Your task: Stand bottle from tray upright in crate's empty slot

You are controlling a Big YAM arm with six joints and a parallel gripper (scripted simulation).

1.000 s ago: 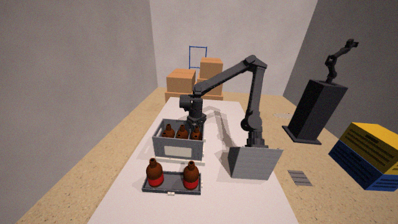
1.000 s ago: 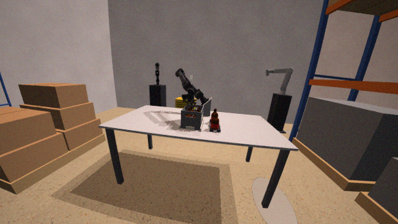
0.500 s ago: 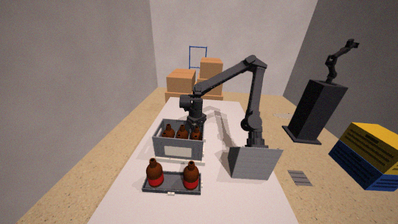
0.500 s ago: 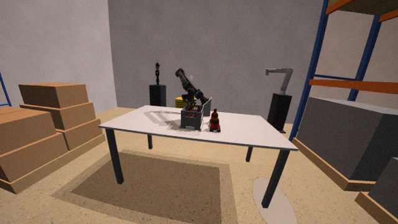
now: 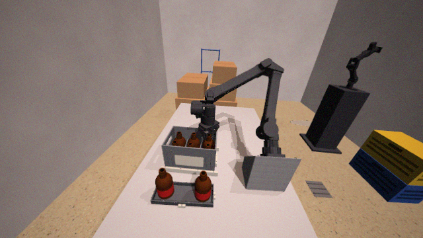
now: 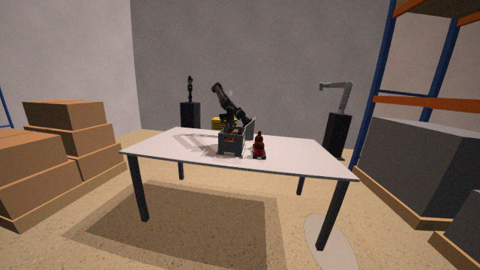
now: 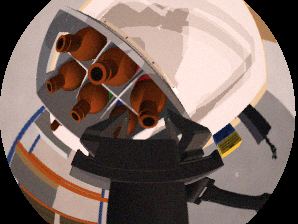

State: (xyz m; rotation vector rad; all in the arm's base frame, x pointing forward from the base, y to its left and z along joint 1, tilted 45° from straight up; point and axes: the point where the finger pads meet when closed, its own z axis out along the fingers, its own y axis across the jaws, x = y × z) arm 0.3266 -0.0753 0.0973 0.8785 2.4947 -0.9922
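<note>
My gripper is now 70 mm above the brown bottle. From my hand the other things lie so: grey crate 90 mm ahead, 70 mm below, 50 mm to the left; dark tray 270 mm to the left, 140 mm below, 70 mm ahead.
</note>
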